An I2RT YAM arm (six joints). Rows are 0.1 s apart.
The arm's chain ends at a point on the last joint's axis. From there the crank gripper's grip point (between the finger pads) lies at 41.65 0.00 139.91 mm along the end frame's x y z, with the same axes.
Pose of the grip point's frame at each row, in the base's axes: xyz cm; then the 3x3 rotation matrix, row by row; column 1 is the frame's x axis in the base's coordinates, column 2 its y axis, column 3 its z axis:
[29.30, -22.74, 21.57], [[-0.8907, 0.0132, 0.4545], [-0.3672, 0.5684, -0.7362], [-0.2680, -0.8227, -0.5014]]
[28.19, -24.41, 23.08], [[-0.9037, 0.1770, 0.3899], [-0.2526, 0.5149, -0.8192], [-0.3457, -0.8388, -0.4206]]
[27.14, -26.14, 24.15], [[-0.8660, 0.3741, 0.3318], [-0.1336, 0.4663, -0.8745], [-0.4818, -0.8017, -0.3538]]
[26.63, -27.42, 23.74], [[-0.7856, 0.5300, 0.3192], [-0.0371, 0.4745, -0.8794], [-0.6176, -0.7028, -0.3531]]
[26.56, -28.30, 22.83], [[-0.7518, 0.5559, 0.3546], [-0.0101, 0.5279, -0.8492], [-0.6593, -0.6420, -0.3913]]
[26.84, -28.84, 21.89], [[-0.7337, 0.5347, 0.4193], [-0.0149, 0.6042, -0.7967], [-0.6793, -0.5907, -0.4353]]
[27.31, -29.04, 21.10], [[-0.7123, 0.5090, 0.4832], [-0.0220, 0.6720, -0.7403], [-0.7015, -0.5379, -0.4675]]
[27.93, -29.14, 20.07], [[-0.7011, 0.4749, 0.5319], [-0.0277, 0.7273, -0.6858], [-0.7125, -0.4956, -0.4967]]
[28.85, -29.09, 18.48], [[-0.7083, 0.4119, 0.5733], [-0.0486, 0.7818, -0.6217], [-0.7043, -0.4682, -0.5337]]
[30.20, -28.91, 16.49], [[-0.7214, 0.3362, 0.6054], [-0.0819, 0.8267, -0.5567], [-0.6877, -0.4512, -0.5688]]
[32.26, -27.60, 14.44], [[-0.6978, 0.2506, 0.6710], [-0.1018, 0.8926, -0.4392], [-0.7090, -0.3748, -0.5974]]
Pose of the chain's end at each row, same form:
[26.65, -10.91, 29.70], [[-0.8907, 0.0132, 0.4545], [-0.3672, 0.5684, -0.7362], [-0.2680, -0.8227, -0.5014]]
[26.50, -11.90, 30.40], [[-0.9037, 0.1770, 0.3899], [-0.2526, 0.5149, -0.8192], [-0.3457, -0.8388, -0.4206]]
[26.10, -13.35, 31.11], [[-0.8660, 0.3741, 0.3318], [-0.1336, 0.4663, -0.8745], [-0.4818, -0.8017, -0.3538]]
[25.44, -14.96, 31.25], [[-0.7856, 0.5300, 0.3192], [-0.0371, 0.4745, -0.8794], [-0.6176, -0.7028, -0.3531]]
[24.73, -16.38, 31.05], [[-0.7518, 0.5559, 0.3546], [-0.0101, 0.5279, -0.8492], [-0.6593, -0.6420, -0.3913]]
[24.03, -17.63, 30.81], [[-0.7337, 0.5347, 0.4193], [-0.0149, 0.6042, -0.7967], [-0.6793, -0.5907, -0.4353]]
[23.52, -18.59, 30.56], [[-0.7123, 0.5090, 0.4832], [-0.0220, 0.6720, -0.7403], [-0.7015, -0.5379, -0.4675]]
[23.41, -19.43, 29.99], [[-0.7011, 0.4749, 0.5319], [-0.0277, 0.7273, -0.6858], [-0.7125, -0.4956, -0.4967]]
[23.78, -20.19, 28.88], [[-0.7083, 0.4119, 0.5733], [-0.0486, 0.7818, -0.6217], [-0.7043, -0.4682, -0.5337]]
[24.73, -20.78, 27.31], [[-0.7214, 0.3362, 0.6054], [-0.0819, 0.8267, -0.5567], [-0.6877, -0.4512, -0.5688]]
[25.78, -21.03, 25.75], [[-0.6978, 0.2506, 0.6710], [-0.1018, 0.8926, -0.4392], [-0.7090, -0.3748, -0.5974]]

